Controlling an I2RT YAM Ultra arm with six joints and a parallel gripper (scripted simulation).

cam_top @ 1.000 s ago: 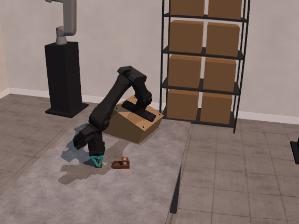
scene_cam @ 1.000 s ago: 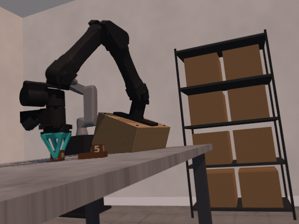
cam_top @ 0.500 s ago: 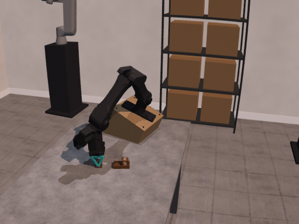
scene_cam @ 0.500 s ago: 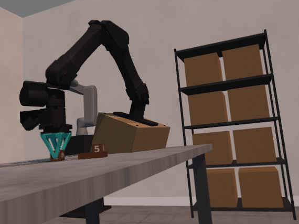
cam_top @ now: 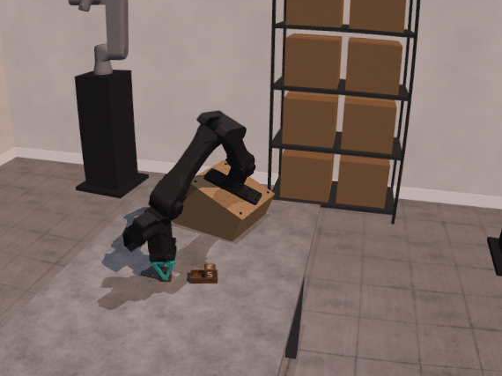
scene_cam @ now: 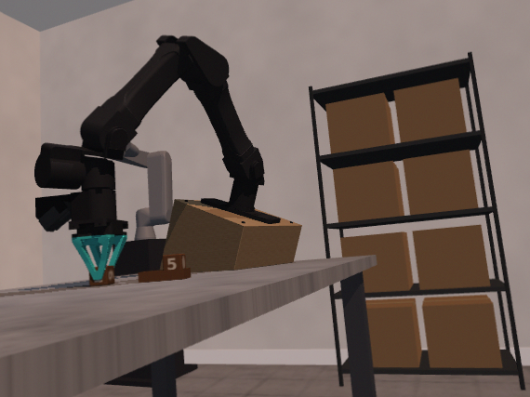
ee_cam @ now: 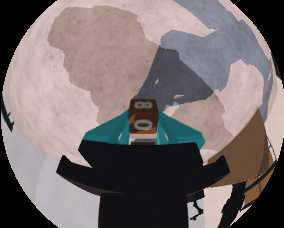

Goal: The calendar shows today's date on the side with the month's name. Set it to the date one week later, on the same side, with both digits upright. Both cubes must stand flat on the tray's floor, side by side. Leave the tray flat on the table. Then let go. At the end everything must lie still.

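The brown calendar tray is 100 mm to the left of my hand, 40 mm behind it and 10 mm below it. Also, from my hand: brown cube: right at my hand.
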